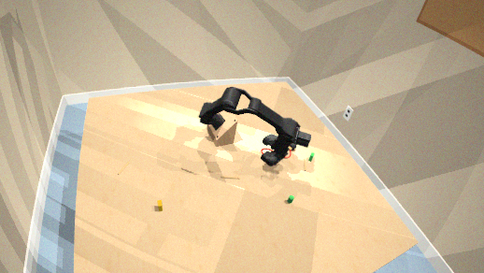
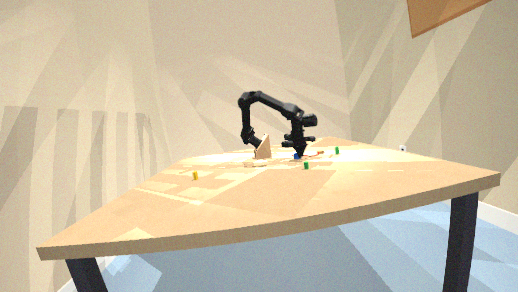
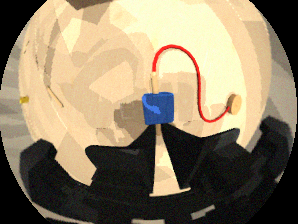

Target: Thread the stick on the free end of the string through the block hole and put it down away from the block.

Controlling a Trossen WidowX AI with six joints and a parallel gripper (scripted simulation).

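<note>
My gripper tip is now 3 cm past the blue cube, 1 cm to the left of it and 1 cm below it. Also, from my gripper tip: thin wooden stick 4 cm behind, 1 cm to the right, 1 cm above; then round wooden button 14 cm to the left, 6 cm behind; then yellow piece 53 cm to the right, 4 cm ahead, 1 cm above.
</note>
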